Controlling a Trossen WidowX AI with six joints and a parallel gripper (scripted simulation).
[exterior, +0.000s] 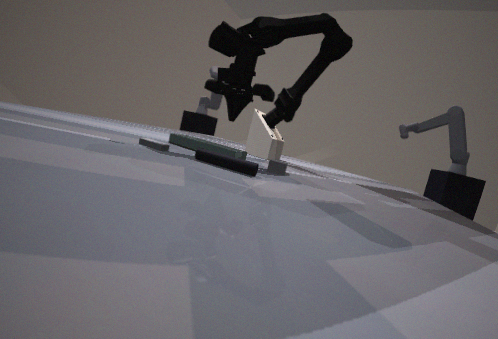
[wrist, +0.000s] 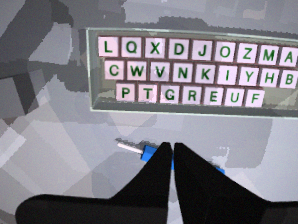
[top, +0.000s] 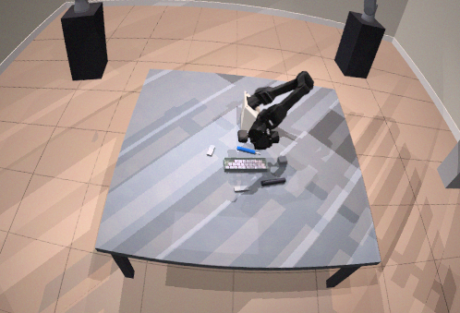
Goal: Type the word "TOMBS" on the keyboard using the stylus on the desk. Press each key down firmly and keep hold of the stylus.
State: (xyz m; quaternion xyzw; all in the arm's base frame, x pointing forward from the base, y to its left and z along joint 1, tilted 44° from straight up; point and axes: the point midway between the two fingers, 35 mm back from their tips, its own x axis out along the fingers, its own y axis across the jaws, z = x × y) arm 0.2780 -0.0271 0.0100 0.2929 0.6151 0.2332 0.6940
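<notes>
Now: the blue stylus 6 cm behind my gripper tip, 1 cm to the left of it and 9 cm below it. Also, from my gripper tip: small grey cube 1 cm ahead, 15 cm to the left, 8 cm below; then dark bar 14 cm ahead, 8 cm to the left, 8 cm below.
</notes>
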